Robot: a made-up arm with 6 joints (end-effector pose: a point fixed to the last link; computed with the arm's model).
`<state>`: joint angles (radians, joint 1 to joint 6).
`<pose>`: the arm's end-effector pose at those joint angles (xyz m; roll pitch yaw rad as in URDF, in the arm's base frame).
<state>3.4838 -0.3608 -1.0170 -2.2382 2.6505 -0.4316</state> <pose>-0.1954 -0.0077 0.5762 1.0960 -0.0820 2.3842</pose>
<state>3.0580 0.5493 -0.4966 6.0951 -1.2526 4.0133</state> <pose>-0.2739 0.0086 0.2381 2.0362 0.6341 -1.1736</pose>
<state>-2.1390 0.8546 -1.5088 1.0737 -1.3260 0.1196</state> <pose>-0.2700 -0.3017 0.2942 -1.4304 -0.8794 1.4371</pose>
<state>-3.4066 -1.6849 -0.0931 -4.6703 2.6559 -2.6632</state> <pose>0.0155 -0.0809 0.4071 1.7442 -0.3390 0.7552</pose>
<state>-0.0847 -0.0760 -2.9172 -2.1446 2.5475 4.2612</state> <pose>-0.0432 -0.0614 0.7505 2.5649 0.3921 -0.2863</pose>
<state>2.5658 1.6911 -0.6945 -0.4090 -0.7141 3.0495</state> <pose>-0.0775 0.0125 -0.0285 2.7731 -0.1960 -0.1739</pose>
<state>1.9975 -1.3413 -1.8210 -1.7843 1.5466 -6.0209</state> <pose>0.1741 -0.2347 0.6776 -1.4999 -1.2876 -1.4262</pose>
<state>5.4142 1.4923 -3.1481 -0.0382 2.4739 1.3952</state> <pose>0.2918 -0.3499 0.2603 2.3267 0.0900 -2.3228</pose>
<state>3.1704 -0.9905 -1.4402 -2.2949 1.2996 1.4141</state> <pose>0.0293 0.0370 0.7416 -0.7082 -0.6171 -0.9698</pose>
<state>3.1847 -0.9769 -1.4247 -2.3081 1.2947 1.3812</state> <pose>0.0182 0.0363 0.7401 -0.6477 -0.6445 -1.0193</pose>
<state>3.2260 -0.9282 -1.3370 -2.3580 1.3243 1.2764</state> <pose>-0.0259 0.0331 0.7270 -0.4248 -0.7216 -1.2389</pose>
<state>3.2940 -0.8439 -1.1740 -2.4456 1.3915 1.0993</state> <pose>-0.0961 0.0203 0.6917 -0.0085 -0.7105 -1.6621</pose>
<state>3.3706 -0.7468 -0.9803 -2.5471 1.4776 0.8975</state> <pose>-0.1607 -0.0035 0.6351 0.3293 -0.5026 -2.0241</pose>
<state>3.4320 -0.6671 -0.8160 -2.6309 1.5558 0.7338</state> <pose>-0.1974 -0.0267 0.5789 0.4592 -0.2541 -2.1961</pose>
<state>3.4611 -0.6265 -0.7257 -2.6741 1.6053 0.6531</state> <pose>-0.2098 -0.0382 0.5468 0.4849 -0.1193 -2.2589</pose>
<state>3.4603 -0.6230 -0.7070 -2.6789 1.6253 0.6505</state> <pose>-0.2105 -0.0381 0.5415 0.4817 -0.1109 -2.2692</pose>
